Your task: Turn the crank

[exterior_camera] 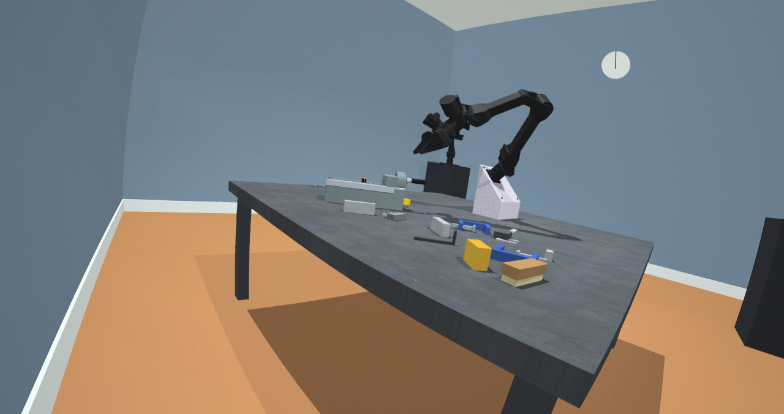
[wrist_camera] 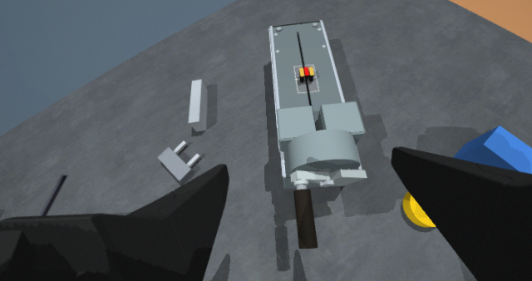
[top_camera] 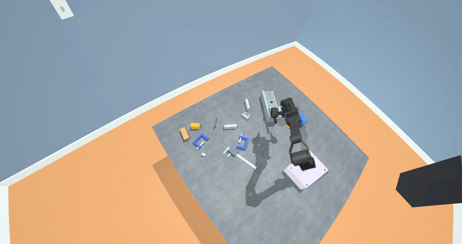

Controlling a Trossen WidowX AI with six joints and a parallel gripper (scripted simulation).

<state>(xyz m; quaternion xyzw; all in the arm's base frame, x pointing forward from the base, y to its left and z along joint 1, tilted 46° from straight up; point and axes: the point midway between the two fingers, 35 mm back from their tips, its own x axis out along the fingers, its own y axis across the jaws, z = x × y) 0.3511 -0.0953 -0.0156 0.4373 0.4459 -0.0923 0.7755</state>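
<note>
My gripper tip is now 2 cm past the dark handle, 1 cm to the right of it and 9 cm above it. Round my gripper tip: red pointer 12 cm ahead, 11 cm to the right, 12 cm below; yellow round piece 10 cm behind, 13 cm to the right, 19 cm below; pronged grey block 16 cm ahead, 11 cm to the left, 19 cm below.
</note>
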